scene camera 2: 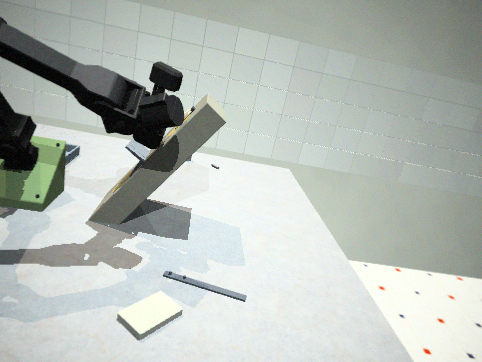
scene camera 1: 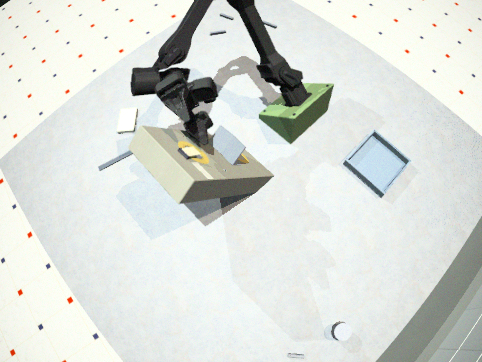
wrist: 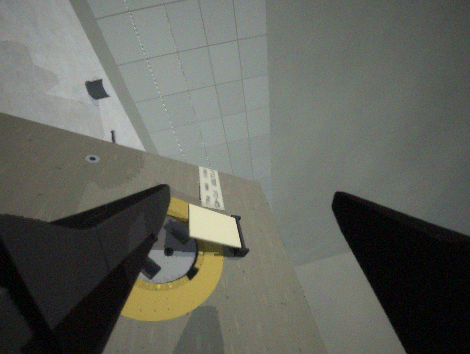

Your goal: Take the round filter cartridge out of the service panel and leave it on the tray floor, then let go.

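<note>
The beige service panel (scene camera 1: 162, 167) (scene camera 2: 200, 131) (wrist: 265, 280) stands tilted on the table. In the wrist view the round filter cartridge (wrist: 176, 269), a grey disc with dark raised bars, sits inside a yellow ring (wrist: 200, 300) on the panel face. A cream flap (wrist: 215, 226) (scene camera 1: 190, 151) on a dark hinge reaches over the ring's edge. My gripper (wrist: 252, 196) (scene camera 1: 204, 141) is open and empty, close to the panel face. Its left finger covers part of the disc and ring; the right finger is past the panel's side edge. The blue tray (scene camera 1: 363, 178) (scene camera 2: 73, 153) lies apart from the panel.
A blue-grey flap (scene camera 1: 230, 145) (scene camera 2: 136, 150) sticks out from the panel's lower part. A green wedge block (scene camera 1: 312, 117) (scene camera 2: 50, 172) stands under the arm's base. A cream block (scene camera 1: 127, 120) (scene camera 2: 150, 314), a grey bar (scene camera 1: 115, 160) (scene camera 2: 205, 286) and a white cylinder (scene camera 1: 342, 331) lie around.
</note>
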